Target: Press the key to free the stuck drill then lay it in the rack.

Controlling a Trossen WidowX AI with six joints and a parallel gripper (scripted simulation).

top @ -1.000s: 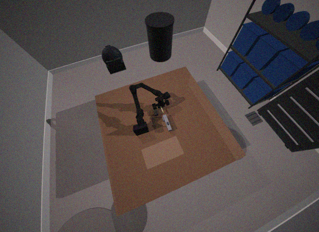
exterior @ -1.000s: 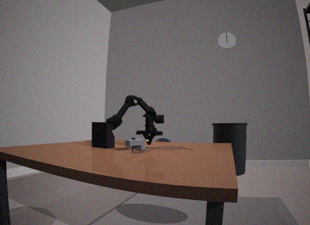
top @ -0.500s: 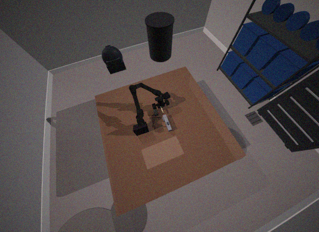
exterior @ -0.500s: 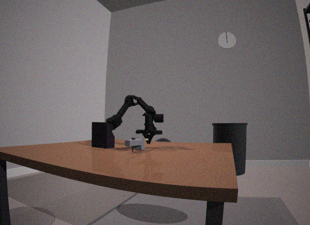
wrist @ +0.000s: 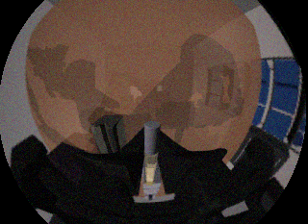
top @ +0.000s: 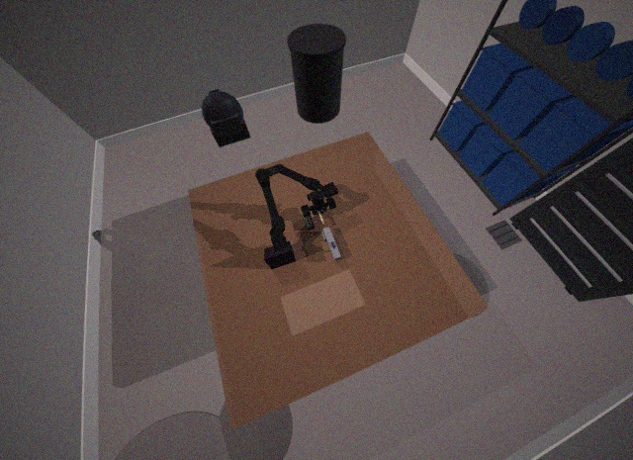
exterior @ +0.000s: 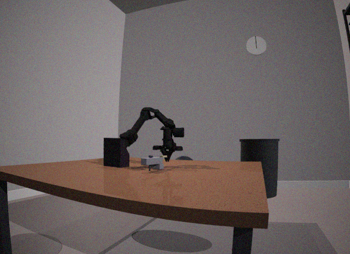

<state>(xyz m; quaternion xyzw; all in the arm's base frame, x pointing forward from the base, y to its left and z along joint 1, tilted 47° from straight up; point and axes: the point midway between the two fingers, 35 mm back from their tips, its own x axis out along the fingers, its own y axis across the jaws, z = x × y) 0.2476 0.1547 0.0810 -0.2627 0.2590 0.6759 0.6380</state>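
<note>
My gripper tip is now 4 cm to the left of the drill and 4 cm below it. From my gripper tip the other things lie so: thin dark pin (1 cm ahead, 22 cm to the right, 2 cm above); greenish rack (7 cm behind, 3 cm to the right, 1 cm below); light grey block (1 cm ahead, 20 cm to the right, 1 cm above).
</note>
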